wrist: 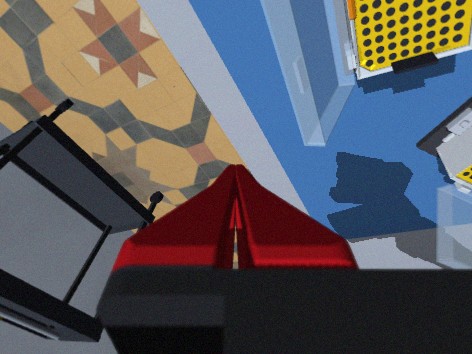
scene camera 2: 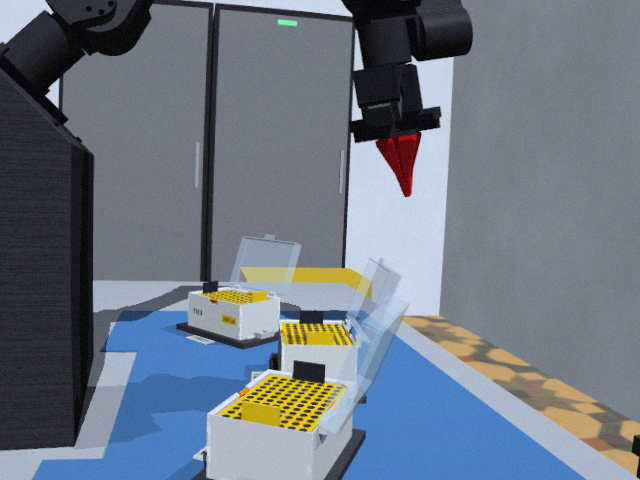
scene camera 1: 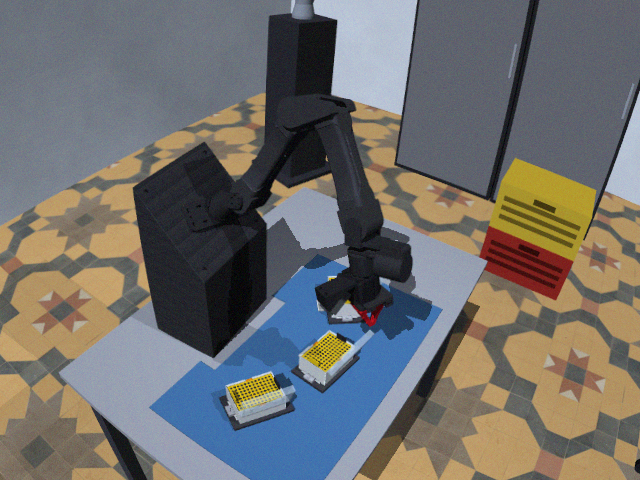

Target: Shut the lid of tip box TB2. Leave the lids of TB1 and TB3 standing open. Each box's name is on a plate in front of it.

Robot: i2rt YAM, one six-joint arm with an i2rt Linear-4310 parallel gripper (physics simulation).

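Frame: origin at the arm's base, x back, y right, z up, level; millimetres.
Seen in the pictures: gripper, between the fingertips: [wrist: 235, 176] [scene camera 2: 408, 196] [scene camera 1: 371, 325]; arm's base, origin of its link: [scene camera 2: 14, 78] [scene camera 1: 216, 210].
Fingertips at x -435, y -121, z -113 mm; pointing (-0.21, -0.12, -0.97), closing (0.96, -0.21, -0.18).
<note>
Pixels of each thing's top centre, then the offset from my fingertips to it. Level surfaces: height alone.
- TB2, centre of its top: [scene camera 2: 315, 320] [scene camera 1: 328, 347] dx +104, dy +20, dz -155 mm
- TB3, centre of its top: [scene camera 2: 228, 292] [scene camera 1: 341, 288] dx +256, dy -164, dz -163 mm
- blue mat, height of its surface: dz -229 mm
- grey table, height of its surface: dz -232 mm
TB2 [scene camera 1: 326, 355] [scene camera 2: 317, 355] [wrist: 407, 32] is the middle white box with a yellow rack; its clear lid [scene camera 1: 364, 339] [scene camera 2: 381, 281] [wrist: 316, 75] stands open, leaning outward. TB1 [scene camera 1: 258, 405] [scene camera 2: 268, 449] is the box nearest scene camera 2, its clear lid [scene camera 2: 379, 346] open. TB3 [scene camera 1: 346, 311] [scene camera 2: 235, 316] [wrist: 455, 150] is the far box, partly hidden by the arm in scene camera 1; its clear lid [scene camera 2: 268, 263] stands open. My gripper [scene camera 1: 371, 323] [scene camera 2: 407, 195] [wrist: 235, 176] is shut and empty, above the mat on the lid side of the boxes, touching no lid.
The boxes stand on a blue mat [scene camera 1: 206, 392] [scene camera 2: 439, 413] on a grey table [scene camera 1: 108, 356]. The dark arm pedestal [scene camera 1: 180, 268] [scene camera 2: 41, 289] stands on the side away from the lids. Yellow and red crates [scene camera 1: 547, 206] stand beyond the table.
</note>
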